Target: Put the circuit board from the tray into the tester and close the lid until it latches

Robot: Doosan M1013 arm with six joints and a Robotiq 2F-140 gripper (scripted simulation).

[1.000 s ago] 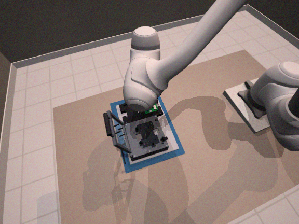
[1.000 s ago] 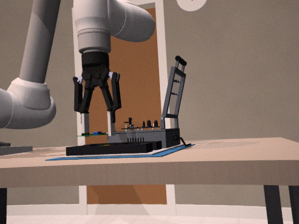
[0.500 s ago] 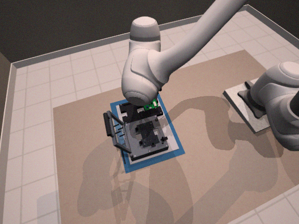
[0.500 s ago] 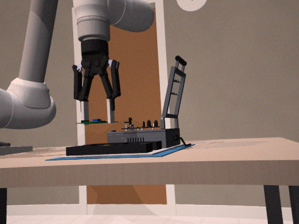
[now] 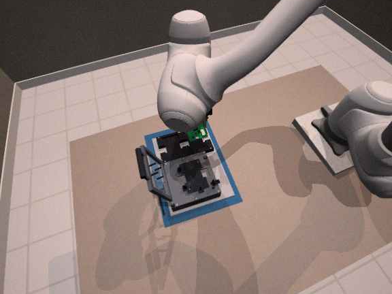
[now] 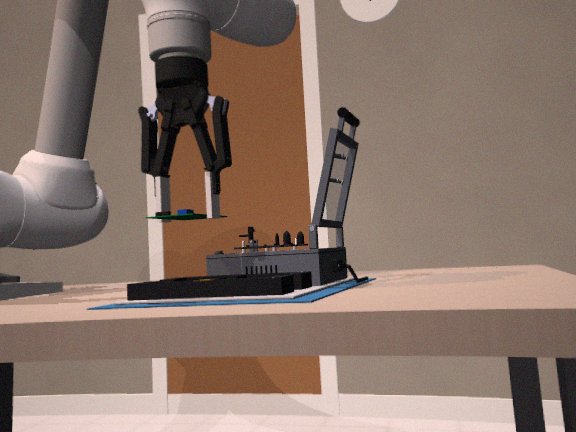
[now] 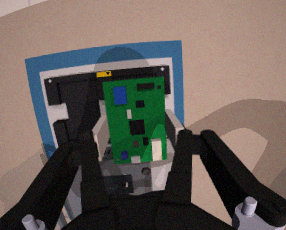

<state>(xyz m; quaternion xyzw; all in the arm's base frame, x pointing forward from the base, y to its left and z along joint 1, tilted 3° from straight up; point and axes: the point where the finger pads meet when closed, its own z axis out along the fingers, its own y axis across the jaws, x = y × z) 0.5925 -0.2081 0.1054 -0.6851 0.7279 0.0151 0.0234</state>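
Right now my hand is 20 mm above the green circuit board. Round my hand: latch hook (230 mm to the left, 50 mm below, 10 mm ahead); lid (190 mm ahead, 160 mm to the left, 40 mm above).
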